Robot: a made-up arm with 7 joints.
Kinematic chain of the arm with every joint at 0, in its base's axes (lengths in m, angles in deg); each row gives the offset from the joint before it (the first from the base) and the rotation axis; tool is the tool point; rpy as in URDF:
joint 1: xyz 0 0 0.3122 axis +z
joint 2: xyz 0 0 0 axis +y
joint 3: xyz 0 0 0.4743 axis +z
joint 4: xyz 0.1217 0 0 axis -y
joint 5: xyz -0.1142 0 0.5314 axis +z
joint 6: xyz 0 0 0 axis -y
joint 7: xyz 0.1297 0 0 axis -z
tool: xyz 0 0 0 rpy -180 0 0
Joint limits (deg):
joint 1: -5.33..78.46
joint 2: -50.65..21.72
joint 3: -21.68..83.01
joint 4: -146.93..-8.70
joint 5: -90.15..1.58
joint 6: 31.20..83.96
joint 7: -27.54..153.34
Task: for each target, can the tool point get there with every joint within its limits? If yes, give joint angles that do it. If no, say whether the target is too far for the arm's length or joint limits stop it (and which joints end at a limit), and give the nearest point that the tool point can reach.
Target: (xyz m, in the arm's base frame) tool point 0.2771 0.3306 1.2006
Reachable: yes | joints 16.63 -26.48 19.65 -81.78 -21.19 67.47 45.91
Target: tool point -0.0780 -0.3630 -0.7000
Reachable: no: joint limits stop it (at a limit: joint 1, joint 2, joint 3, joint 4) | nearest point 0.3882 -0.2465 0.1110 | short by 0.943 m
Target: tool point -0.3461 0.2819 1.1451
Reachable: yes | joints 57.36 -39.09 39.76 -78.13 -11.44 38.40 85.40
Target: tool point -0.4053 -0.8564 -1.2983
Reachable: no: too far | nearest point 0.3924 -0.2742 0.1162 | short by 1.725 m
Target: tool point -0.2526 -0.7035 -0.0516
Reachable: no: joint limits stop it (at a limit: joint 1, joint 2, joint 3, joint 4, joint 6) | nearest point 0.3650 -0.2991 0.1555 | short by 0.767 m
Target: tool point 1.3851 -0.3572 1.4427
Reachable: no: too far | nearest point 0.8255 -0.2047 1.0709 | short by 0.689 m
